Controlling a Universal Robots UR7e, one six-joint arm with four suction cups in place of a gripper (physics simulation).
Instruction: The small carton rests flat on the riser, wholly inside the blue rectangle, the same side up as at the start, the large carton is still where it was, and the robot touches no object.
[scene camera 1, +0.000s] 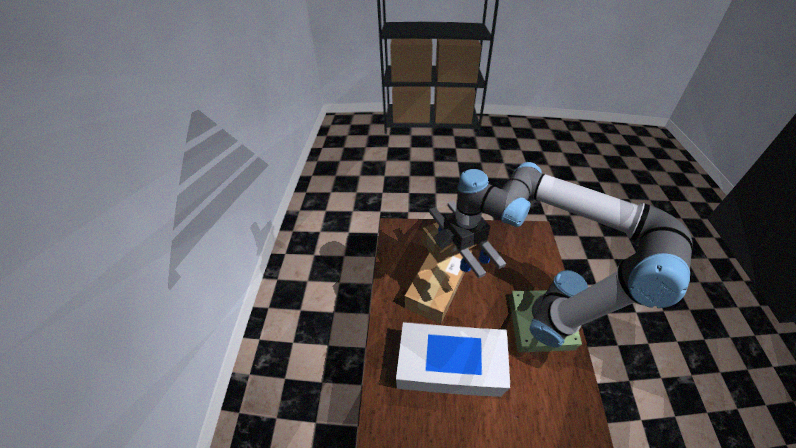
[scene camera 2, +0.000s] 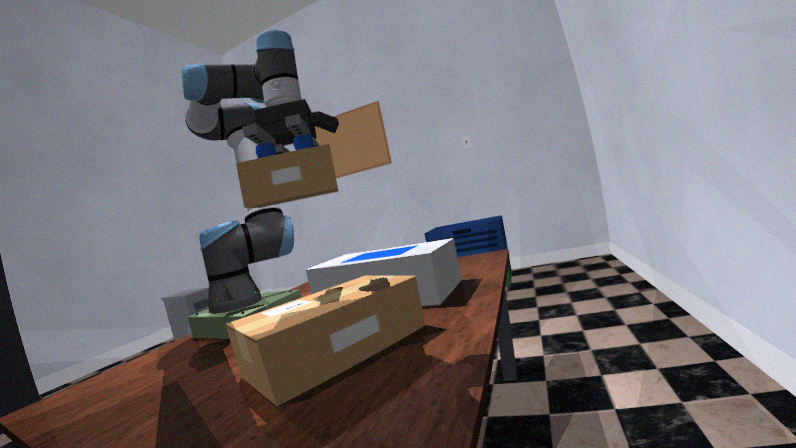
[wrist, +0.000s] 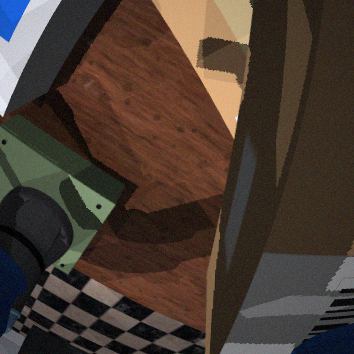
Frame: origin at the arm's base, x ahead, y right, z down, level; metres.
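Where they show: hand at its tool point: (wrist: 163, 242); arm's base at its link origin: (scene camera 2: 236, 304) (wrist: 36, 221).
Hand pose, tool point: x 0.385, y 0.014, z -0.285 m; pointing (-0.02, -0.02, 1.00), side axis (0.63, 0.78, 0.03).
Note:
Things, the pixels of their top centre, and the offset from my tool point. Level surfaces: height alone.
- small carton at its top centre: (scene camera 2: 287, 157) (scene camera 1: 451, 229) dx +0.049, dy +0.056, dz -0.012 m
- large carton at its top centre: (wrist: 282, 79) (scene camera 2: 323, 300) (scene camera 1: 440, 272) dx +0.065, dy +0.057, dz +0.246 m
- white riser at its top centre: (scene camera 2: 379, 254) (scene camera 1: 454, 354) dx -0.038, dy -0.268, dz +0.225 m
- blue rectangle at its top centre: (scene camera 2: 379, 254) (scene camera 1: 454, 354) dx -0.038, dy -0.268, dz +0.225 m
- wooden table at its surface level: dz +0.345 m
The gripper (scene camera 1: 466, 238) (scene camera 2: 285, 145) is shut by suction on the small carton (scene camera 1: 433, 243) (scene camera 2: 317, 178) (wrist: 310, 200). The carton hangs roughly level under the blue cups, high above the table, apart from the large carton. The large carton (scene camera 1: 442, 297) (scene camera 2: 300, 356) (wrist: 185, 30) lies on the table, with a white label on its top. The white riser (scene camera 1: 412, 356) (scene camera 2: 440, 278) (wrist: 25, 55) stands beside it, and the blue rectangle (scene camera 1: 453, 354) (scene camera 2: 378, 254) (wrist: 10, 15) on its top is bare. In scene camera 1 the gripper hides part of the small carton.
The arm's green base plate (scene camera 1: 520, 328) (scene camera 2: 208, 327) (wrist: 100, 192) sits on the wooden table (scene camera 1: 473, 417) (scene camera 2: 111, 400) (wrist: 150, 100) near the riser. A blue box (scene camera 2: 473, 236) shows behind the riser in scene camera 2. A black shelf rack (scene camera 1: 437, 30) with brown boxes stands at the far wall.

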